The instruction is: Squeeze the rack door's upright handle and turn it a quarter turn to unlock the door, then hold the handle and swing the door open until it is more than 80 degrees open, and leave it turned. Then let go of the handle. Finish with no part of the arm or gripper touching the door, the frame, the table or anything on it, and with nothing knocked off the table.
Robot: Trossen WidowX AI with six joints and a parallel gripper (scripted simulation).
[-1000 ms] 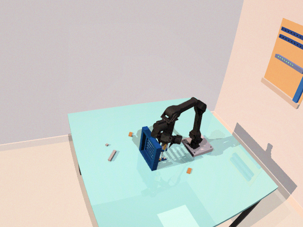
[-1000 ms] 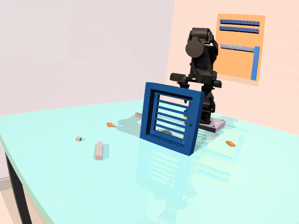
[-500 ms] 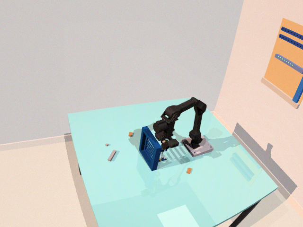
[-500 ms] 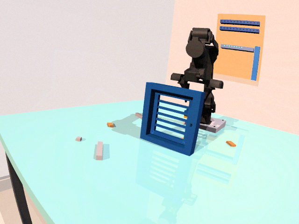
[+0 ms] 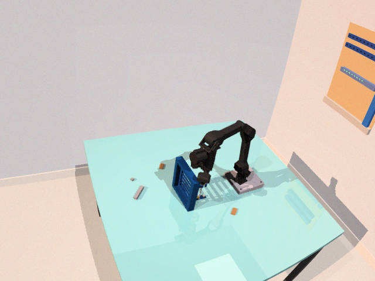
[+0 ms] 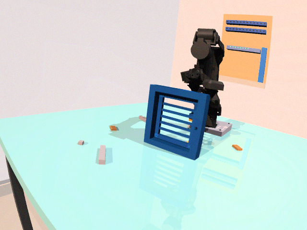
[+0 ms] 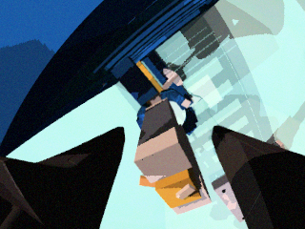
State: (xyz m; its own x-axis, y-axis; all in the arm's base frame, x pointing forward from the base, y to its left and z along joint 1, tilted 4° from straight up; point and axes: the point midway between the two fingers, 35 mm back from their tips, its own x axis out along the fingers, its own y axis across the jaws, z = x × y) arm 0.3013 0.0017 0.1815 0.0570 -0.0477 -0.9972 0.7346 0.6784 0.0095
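Right now my gripper tip is 1 cm to the left of the handle and 3 cm above it. Round my gripper tip: small cube: 25 cm ahead, 30 cm to the right, 15 cm below.
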